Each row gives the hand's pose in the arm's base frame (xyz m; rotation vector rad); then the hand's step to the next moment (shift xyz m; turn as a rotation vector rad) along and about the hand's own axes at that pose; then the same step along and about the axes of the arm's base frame.
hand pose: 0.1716 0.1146 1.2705 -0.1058 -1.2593 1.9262
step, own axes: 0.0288 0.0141 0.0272 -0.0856 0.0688 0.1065
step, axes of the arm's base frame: -0.0401 -0.0031 0.0122 -0.0330 -0.1461 -0.0311
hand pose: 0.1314 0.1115 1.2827 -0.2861 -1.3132 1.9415
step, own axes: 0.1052 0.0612 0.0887 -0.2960 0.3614 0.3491
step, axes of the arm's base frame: -0.1503 0.0000 0.0097 -0.1605 -0.5143 -0.2232
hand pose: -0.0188 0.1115 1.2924 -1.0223 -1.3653 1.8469
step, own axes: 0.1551 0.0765 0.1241 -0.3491 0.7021 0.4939
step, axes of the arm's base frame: -0.1882 0.0478 -0.0871 -0.2687 -0.7223 -0.5146
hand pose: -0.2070 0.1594 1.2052 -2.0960 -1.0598 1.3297
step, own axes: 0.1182 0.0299 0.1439 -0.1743 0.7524 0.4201
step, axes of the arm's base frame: -0.0891 0.0702 -0.1507 -0.1412 -0.6120 -0.6152
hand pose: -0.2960 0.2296 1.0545 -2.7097 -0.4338 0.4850
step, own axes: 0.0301 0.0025 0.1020 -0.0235 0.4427 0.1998
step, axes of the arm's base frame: -0.0115 0.0375 -0.0989 0.0057 -0.3456 -0.3420
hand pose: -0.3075 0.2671 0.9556 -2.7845 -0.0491 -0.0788
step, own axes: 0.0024 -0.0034 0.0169 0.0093 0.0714 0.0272
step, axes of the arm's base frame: 0.0031 0.0091 -0.0145 0.0137 -0.0572 -0.0497
